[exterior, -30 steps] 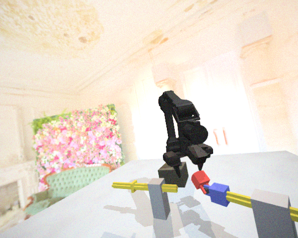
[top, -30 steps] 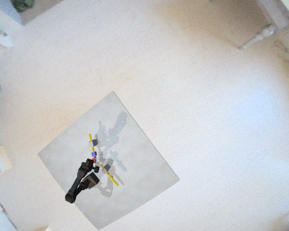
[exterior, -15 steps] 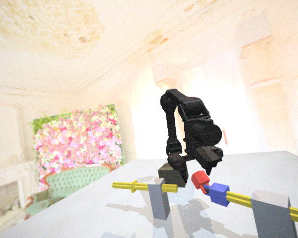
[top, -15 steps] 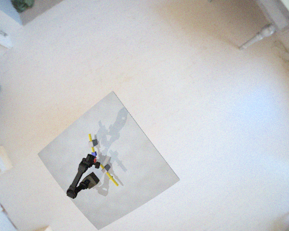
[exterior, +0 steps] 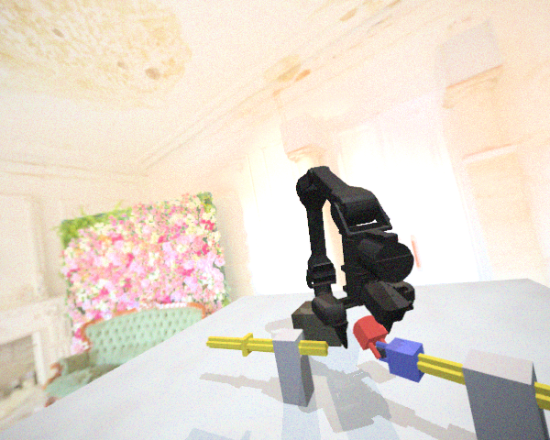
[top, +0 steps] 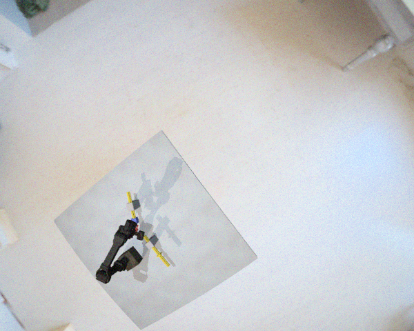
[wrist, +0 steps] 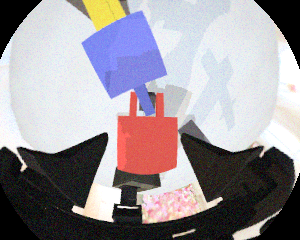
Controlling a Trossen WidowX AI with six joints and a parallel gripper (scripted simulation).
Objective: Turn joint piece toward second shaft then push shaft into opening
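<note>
My gripper tip is now 20 mm below the red square joint piece, 10 mm to the right of it and 10 mm short of it.
</note>
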